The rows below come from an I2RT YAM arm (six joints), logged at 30 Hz.
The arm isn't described. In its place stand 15 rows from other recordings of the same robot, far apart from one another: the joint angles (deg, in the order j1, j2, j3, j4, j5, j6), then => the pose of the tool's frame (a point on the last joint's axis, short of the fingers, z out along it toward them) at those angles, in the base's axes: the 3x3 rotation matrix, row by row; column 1 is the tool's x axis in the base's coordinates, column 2 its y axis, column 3 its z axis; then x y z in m.
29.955, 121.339, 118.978, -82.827, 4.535, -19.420 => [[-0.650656 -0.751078 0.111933], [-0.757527 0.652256 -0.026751], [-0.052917 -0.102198 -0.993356]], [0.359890 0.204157 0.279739]
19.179, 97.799, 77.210, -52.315, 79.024, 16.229 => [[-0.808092 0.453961 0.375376], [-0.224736 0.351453 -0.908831], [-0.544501 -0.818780 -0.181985]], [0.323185 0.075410 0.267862]
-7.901, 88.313, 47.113, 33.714, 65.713, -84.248 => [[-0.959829 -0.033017 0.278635], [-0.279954 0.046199 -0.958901], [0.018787 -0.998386 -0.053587]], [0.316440 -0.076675 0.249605]
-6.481, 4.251, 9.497, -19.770, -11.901, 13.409 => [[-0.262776 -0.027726 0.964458], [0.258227 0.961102 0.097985], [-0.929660 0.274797 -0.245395]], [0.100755 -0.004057 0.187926]
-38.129, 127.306, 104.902, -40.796, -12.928, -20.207 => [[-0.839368 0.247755 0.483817], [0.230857 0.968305 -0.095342], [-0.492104 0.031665 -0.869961]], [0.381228 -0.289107 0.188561]
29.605, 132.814, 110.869, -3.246, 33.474, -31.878 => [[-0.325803 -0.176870 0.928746], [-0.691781 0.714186 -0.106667], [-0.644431 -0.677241 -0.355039]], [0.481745 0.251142 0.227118]
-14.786, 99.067, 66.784, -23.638, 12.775, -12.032 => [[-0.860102 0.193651 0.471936], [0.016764 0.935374 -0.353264], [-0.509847 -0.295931 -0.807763]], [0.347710 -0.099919 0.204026]
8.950, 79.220, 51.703, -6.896, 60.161, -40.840 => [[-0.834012 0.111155 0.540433], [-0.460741 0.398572 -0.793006], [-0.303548 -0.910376 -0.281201]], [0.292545 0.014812 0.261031]
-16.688, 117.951, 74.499, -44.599, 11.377, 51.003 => [[-0.378644 0.925213 -0.024709], [0.908920 0.366674 -0.198530], [-0.174622 -0.097631 -0.979783]], [0.349112 -0.111990 0.112928]
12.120, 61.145, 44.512, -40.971, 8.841, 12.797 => [[-0.833159 0.059053 0.549871], [0.044937 0.998224 -0.039114], [-0.551204 -0.007878 -0.834333]], [0.199634 0.037275 0.239900]
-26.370, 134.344, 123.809, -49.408, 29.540, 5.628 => [[-0.712132 0.680794 0.171425], [0.448272 0.628869 -0.635276], [-0.540296 -0.375556 -0.753019]], [0.448189 -0.241780 0.225640]
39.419, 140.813, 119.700, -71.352, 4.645, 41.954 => [[-0.998894 0.043302 0.018306], [0.041492 0.995097 -0.089781], [-0.022104 -0.088922 -0.995793]], [0.364978 0.296268 0.138650]
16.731, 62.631, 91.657, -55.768, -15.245, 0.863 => [[-0.438447 -0.496083 0.749444], [-0.116625 0.858220 0.499857], [-0.891158 0.131756 -0.434139]], [0.170170 0.060929 0.470536]
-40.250, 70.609, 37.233, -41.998, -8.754, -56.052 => [[-0.917822 -0.272380 0.288813], [-0.297229 0.953741 -0.045093], [-0.263170 -0.127231 -0.956323]], [0.154255 -0.123488 0.172202]
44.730, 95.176, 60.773, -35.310, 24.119, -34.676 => [[-0.239828 -0.824577 0.512401], [-0.968495 0.239682 -0.067596], [-0.067075 -0.512469 -0.856082]], [0.235292 0.212609 0.187617]
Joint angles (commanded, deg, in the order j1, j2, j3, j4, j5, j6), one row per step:
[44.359 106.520 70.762 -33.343 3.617 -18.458]
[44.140 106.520 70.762 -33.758 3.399 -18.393]
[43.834 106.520 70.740 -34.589 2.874 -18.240]
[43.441 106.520 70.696 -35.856 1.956 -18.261]
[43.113 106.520 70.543 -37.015 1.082 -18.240]
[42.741 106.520 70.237 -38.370 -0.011 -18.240]
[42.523 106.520 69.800 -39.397 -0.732 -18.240]
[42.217 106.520 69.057 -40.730 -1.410 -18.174]
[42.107 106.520 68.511 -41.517 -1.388 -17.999]
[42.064 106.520 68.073 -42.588 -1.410 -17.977]
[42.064 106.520 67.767 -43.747 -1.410 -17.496]
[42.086 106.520 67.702 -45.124 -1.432 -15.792]
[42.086 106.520 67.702 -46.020 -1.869 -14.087]
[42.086 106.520 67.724 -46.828 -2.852 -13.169]
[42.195 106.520 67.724 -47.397 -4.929 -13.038]
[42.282 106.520 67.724 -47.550 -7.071 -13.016]
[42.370 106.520 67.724 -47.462 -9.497 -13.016]
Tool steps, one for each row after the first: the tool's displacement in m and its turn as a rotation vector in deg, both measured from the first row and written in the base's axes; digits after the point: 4 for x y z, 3 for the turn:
[0.0004 -0.0014 -0.0003 -0.124 0.453 -0.203]
[0.0004 -0.0037 -0.0010 -0.319 1.439 -0.472]
[-0.0001 -0.0068 -0.0020 -0.606 2.982 -0.546]
[-0.0010 -0.0097 -0.0034 -0.900 4.511 -0.628]
[-0.0024 -0.0133 -0.0055 -1.270 6.441 -0.694]
[-0.0044 -0.0163 -0.0080 -1.756 7.988 -0.740]
[-0.0072 -0.0209 -0.0119 -2.653 9.976 -0.992]
[-0.0093 -0.0237 -0.0146 -3.524 10.974 -1.332]
[-0.0119 -0.0264 -0.0168 -4.523 12.102 -1.453]
[-0.0144 -0.0286 -0.0184 -5.423 13.253 -1.982]
[-0.0166 -0.0304 -0.0190 -6.080 14.569 -3.679]
[-0.0180 -0.0314 -0.0192 -6.094 15.755 -5.289]
[-0.0195 -0.0319 -0.0192 -5.814 17.128 -6.016]
[-0.0216 -0.0312 -0.0192 -4.786 19.000 -5.628]
[-0.0231 -0.0300 -0.0190 -3.434 20.609 -5.118]
[-0.0243 -0.0285 -0.0188 -1.721 22.242 -4.499]

